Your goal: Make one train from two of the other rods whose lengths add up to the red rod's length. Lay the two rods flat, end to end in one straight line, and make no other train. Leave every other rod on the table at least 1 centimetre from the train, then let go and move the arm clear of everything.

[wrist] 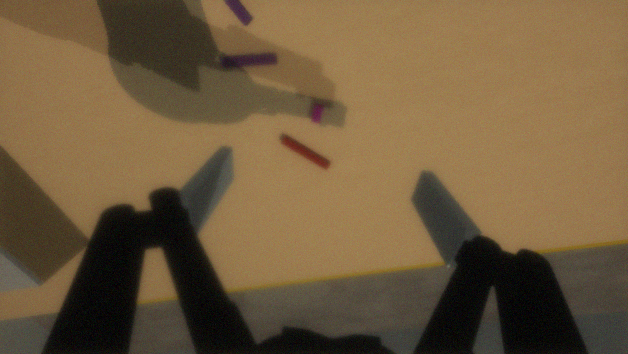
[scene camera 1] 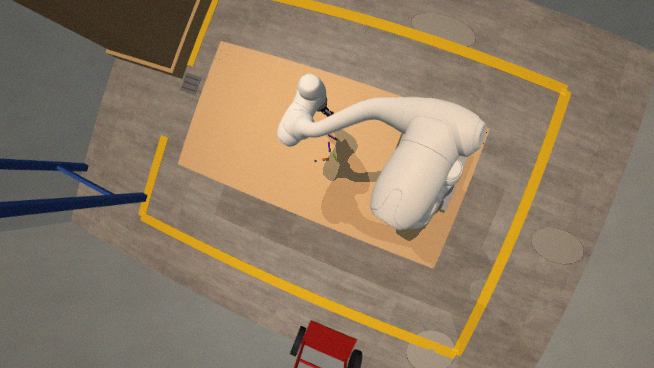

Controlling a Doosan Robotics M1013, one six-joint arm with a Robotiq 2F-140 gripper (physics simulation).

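Places are measured from the arm's base along level axes (x down, y ahead, z right), in millimetres.
Pixels of known places: gripper, fingertip midpoint: [wrist: 325, 174].
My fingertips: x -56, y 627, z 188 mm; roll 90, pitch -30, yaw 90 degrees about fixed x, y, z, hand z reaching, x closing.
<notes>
Ahead of a thing's pixels: the offset from my fingertips to its top centre. Level surfaces: height alone.
The red rod @[dx +128, dy -39, dz +28 mm] [wrist: 305, 151] lies on the table, seen between the open fingers in the wrist view. My gripper [scene camera 1: 327, 111] [wrist: 325, 174] is open and empty, above the table. A short magenta rod @[dx +128, dy -5, dz -14 mm] [wrist: 318, 113] lies beside the red one, in shadow. Two purple rods lie apart at different angles, one [scene camera 1: 329, 146] [wrist: 252, 60] and another [scene camera 1: 332, 137] [wrist: 239, 11]. In the scene view a green rod @[dx +128, dy -89, dz -213 mm] [scene camera 1: 335, 157], an orange rod @[dx +128, dy -33, dz -232 mm] [scene camera 1: 325, 159] and a tiny dark blue rod @[dx +128, dy +28, dz -253 mm] [scene camera 1: 315, 161] lie nearby. The arm hides the magenta rod and most of the red rod there.
The tan table @[dx +138 mm] [scene camera 1: 240, 110] [wrist: 500, 100] carries the rods. The white arm [scene camera 1: 425, 150] spans its right part and casts shadows over some rods. A grey block [wrist: 37, 235] stands at the left of the wrist view. A red cart [scene camera 1: 327, 340] stands on the floor beyond the yellow line.
</notes>
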